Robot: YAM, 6 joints.
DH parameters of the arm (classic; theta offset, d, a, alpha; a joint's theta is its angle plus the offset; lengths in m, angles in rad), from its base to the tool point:
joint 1: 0 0.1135 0.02 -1.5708
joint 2: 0 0 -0.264 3.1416
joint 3: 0.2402 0 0.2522 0
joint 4: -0.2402 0 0.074 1.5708
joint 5: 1.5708 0 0 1.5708
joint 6: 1.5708 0.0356 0 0
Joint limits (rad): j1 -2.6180..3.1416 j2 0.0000..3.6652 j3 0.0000..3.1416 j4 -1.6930..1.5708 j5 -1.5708..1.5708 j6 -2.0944..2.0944
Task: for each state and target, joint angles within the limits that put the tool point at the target. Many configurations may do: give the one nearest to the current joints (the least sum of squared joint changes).
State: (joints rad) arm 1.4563 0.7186 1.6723 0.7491 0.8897 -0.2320
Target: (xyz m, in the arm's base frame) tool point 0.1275 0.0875 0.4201
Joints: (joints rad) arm 0.8020 0.7842 0.8166 0.5727 1.0456 -0.2320
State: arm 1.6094 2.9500 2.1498 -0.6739 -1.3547 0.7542
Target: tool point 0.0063 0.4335 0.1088
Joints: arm 1.4755 2.3856 1.7129 -1.0092 -1.3841 0.7542
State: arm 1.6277 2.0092 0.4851 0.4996 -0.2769 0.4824
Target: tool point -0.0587 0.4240 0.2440
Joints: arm 1.6868 1.8598 1.1475 0.6394 -0.2624 0.4824
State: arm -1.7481 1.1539 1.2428 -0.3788 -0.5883 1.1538
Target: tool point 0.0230 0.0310 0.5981
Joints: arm -1.6967 0.6976 1.7225 -0.2278 -0.5605 1.1538
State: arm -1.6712 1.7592 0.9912 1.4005 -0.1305 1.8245
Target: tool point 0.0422 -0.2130 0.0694
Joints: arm -1.4059 1.8583 0.1405 1.2805 -0.1882 1.8245
